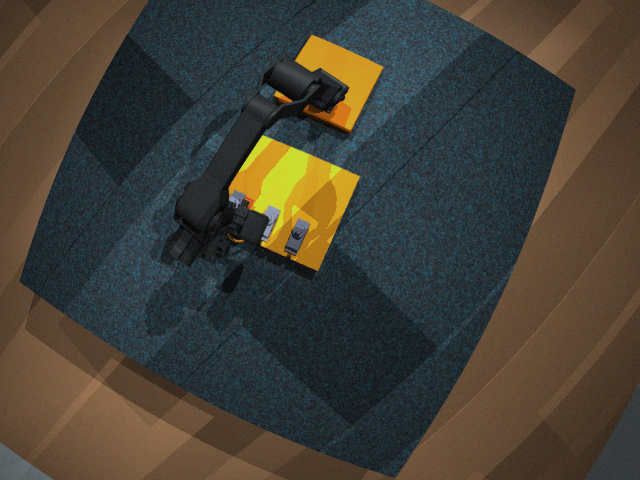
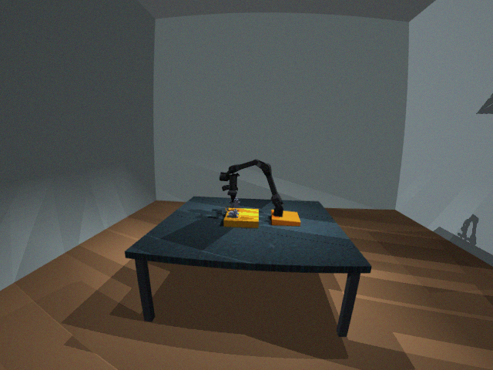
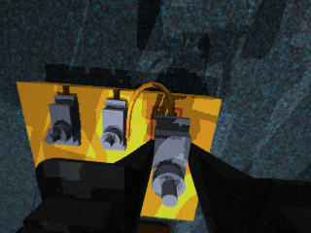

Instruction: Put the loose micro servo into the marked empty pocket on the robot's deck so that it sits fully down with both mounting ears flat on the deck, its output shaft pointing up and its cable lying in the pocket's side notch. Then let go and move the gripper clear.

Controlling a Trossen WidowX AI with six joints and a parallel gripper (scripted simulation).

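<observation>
Now: the robot deck 130 mm behind my gripper tip, 100 mm below it and 60 mm to the left of it.
</observation>
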